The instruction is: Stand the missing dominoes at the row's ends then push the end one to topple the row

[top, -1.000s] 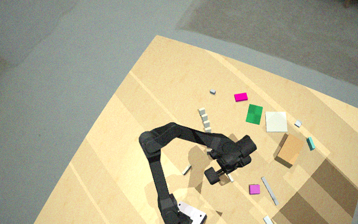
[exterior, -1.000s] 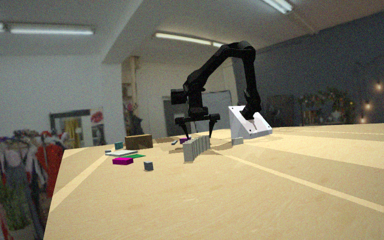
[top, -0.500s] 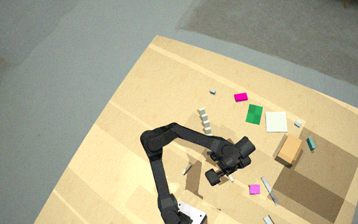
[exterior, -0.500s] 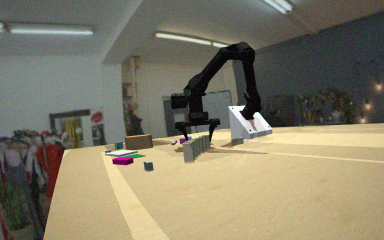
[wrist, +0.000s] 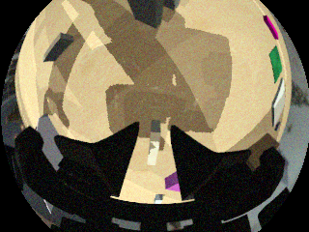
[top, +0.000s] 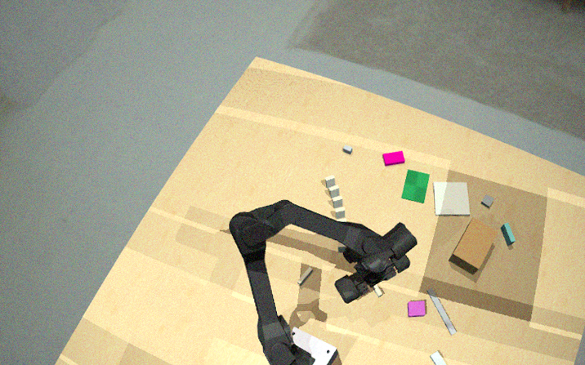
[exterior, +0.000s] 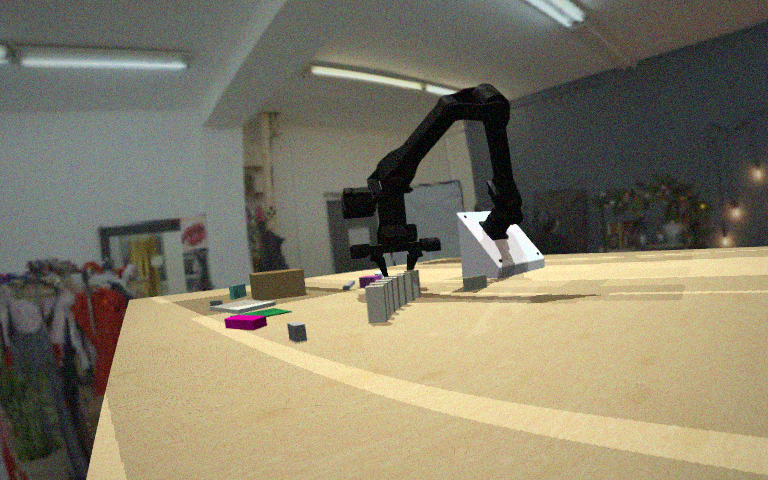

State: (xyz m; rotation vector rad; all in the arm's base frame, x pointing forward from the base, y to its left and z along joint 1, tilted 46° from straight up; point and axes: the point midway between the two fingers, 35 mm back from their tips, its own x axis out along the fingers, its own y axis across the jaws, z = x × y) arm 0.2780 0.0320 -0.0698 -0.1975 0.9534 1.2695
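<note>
The violet block lies 1 cm behind my gripper tip, 14 cm to the right of it and 1 cm above it. From my gripper tip the other things lie so: tan box 21 cm ahead, 20 cm to the right, 2 cm above; grey bar 2 cm ahead, 20 cm to the right; green tile 31 cm ahead, 2 cm to the left.
</note>
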